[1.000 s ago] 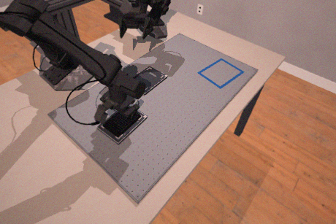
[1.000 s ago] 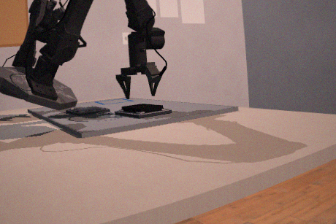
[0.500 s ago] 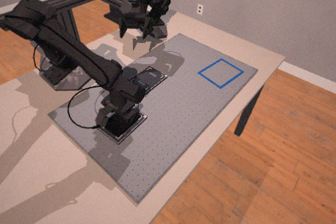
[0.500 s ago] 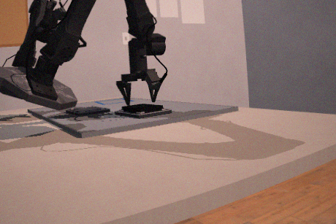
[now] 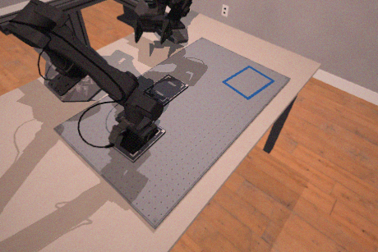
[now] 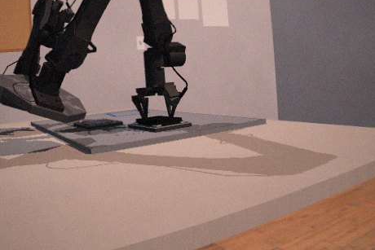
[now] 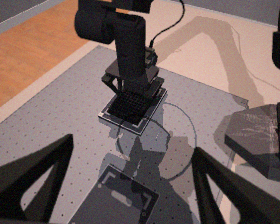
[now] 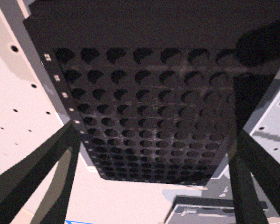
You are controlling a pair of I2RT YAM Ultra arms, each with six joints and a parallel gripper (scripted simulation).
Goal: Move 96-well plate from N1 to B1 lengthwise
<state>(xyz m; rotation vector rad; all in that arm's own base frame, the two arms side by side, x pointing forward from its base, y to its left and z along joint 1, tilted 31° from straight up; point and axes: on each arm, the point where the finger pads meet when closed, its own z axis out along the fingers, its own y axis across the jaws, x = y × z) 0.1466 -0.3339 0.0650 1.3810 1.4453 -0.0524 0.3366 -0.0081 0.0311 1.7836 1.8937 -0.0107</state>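
My right hand is 20 mm above the dark nest. The rest, counted from my right hand: black 96-well plate: 10 mm below.
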